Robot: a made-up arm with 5 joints. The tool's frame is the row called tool. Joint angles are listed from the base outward. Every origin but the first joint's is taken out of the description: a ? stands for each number. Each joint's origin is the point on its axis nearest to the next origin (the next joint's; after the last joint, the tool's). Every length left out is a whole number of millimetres.
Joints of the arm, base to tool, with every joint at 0 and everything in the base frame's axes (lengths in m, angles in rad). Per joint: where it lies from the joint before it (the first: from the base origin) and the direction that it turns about. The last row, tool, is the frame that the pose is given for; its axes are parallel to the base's.
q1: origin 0.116 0.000 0.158 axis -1 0 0
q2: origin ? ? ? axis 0 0 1
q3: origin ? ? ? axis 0 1 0
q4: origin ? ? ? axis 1 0 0
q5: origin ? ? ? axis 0 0 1
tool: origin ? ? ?
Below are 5 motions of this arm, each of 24 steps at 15 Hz.
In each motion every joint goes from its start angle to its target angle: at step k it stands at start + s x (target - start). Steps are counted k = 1, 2, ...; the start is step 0. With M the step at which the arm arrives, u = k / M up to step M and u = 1 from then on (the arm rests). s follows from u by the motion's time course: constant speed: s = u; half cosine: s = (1 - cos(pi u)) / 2; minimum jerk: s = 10 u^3 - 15 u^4 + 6 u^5.
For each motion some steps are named. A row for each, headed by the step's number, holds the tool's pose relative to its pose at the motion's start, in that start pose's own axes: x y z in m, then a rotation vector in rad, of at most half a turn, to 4 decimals.
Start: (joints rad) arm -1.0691 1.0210 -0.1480 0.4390 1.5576
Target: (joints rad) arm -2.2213 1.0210 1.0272 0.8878 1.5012
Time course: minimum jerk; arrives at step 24
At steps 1, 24:
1: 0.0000 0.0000 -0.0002 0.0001 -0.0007 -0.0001
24: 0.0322 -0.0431 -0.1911 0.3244 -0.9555 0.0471

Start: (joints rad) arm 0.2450 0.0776 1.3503 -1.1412 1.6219
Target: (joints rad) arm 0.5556 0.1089 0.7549 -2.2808 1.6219
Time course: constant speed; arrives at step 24
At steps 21, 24:
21: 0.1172 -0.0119 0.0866 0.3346 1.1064 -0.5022
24: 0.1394 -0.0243 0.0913 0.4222 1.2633 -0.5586

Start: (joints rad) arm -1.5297 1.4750 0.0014 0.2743 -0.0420
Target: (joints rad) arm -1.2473 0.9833 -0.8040 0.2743 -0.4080
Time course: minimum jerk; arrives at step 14
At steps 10, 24:
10: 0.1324 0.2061 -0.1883 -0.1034 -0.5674 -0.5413
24: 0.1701 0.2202 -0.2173 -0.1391 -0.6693 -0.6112

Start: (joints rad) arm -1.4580 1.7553 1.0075 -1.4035 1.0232
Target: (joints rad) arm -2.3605 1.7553 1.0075 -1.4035 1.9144
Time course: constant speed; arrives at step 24
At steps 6, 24:
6: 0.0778 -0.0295 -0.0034 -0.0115 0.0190 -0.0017
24: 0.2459 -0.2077 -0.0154 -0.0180 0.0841 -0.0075

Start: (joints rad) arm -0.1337 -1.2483 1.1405 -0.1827 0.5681
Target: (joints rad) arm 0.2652 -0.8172 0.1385 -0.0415 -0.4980
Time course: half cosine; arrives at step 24
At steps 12, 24:
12: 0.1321 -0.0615 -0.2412 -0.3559 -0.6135 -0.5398
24: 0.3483 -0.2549 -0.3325 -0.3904 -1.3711 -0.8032

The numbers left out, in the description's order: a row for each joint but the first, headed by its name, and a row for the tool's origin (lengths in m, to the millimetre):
q2: 0.000 0.060 -0.012
q3: -0.231 -0.031 0.000
q4: -0.187 0.000 -0.039
q5: 0.000 0.085 -0.026
tool: -0.186 -0.014 0.000

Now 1 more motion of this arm.
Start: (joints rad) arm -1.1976 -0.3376 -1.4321 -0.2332 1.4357
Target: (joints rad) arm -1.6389 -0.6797 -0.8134 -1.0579 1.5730
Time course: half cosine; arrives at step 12
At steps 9, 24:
9: 0.1343 -0.1142 0.2258 0.7766 0.8627 0.1306
24: 0.1600 -0.1575 0.2448 0.9370 0.9625 0.2069

